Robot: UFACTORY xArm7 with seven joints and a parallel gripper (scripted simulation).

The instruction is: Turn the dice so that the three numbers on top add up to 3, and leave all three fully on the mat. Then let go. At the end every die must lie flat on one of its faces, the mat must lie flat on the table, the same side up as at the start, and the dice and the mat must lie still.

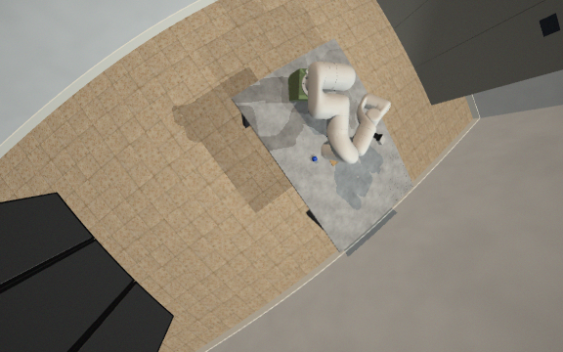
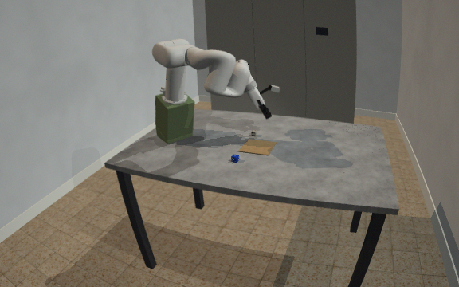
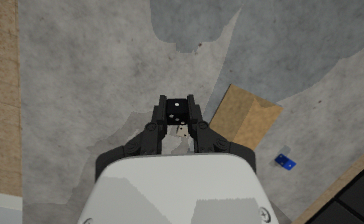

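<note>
Now: hand 1 cm above the black die. From my hand the other things lie so: tan mat 1 cm ahead, 16 cm to the right, 11 cm below; white die 6 cm behind, 4 cm to the right, 10 cm below; blue die 4 cm behind, 32 cm to the right, 10 cm below.
</note>
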